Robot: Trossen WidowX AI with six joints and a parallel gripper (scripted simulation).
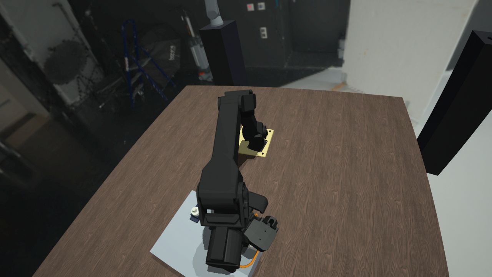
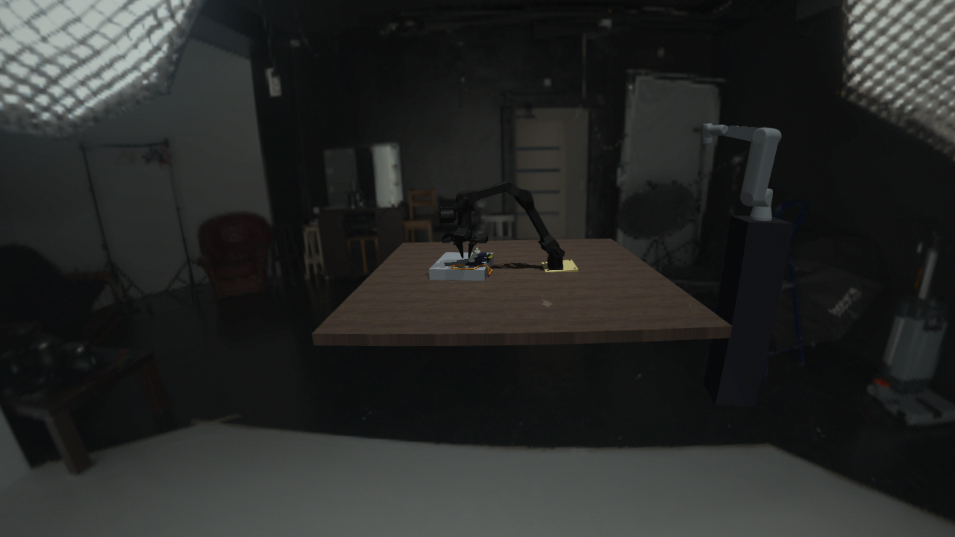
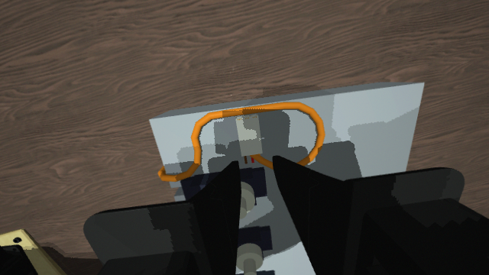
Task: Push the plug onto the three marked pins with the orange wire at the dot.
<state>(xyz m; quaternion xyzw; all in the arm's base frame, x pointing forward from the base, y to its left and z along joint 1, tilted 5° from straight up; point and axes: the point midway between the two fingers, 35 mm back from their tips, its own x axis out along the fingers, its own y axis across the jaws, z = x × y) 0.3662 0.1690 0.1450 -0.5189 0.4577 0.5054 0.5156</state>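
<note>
The grey printed holder lies 80 mm ahead of my gripper tip, 110 mm to the right of it and 60 mm below it.
</note>
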